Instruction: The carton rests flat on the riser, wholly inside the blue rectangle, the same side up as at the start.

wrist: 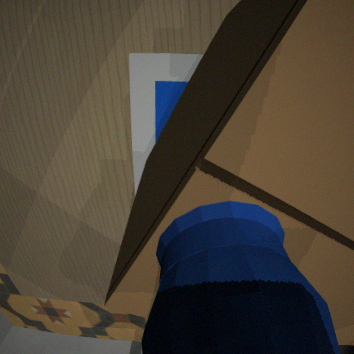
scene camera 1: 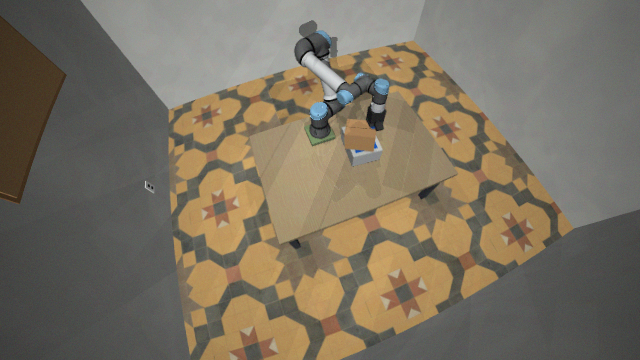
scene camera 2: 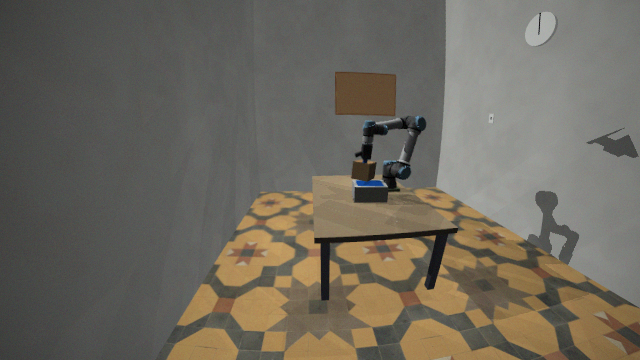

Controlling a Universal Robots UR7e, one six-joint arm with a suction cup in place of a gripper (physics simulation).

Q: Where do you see the suction cup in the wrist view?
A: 224,274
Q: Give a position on a brown carton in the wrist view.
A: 258,121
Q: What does the suction cup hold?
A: A brown carton.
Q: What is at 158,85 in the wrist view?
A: A grey riser.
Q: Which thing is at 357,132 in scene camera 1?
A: A brown carton.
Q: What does the grey riser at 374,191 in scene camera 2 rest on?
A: The table.
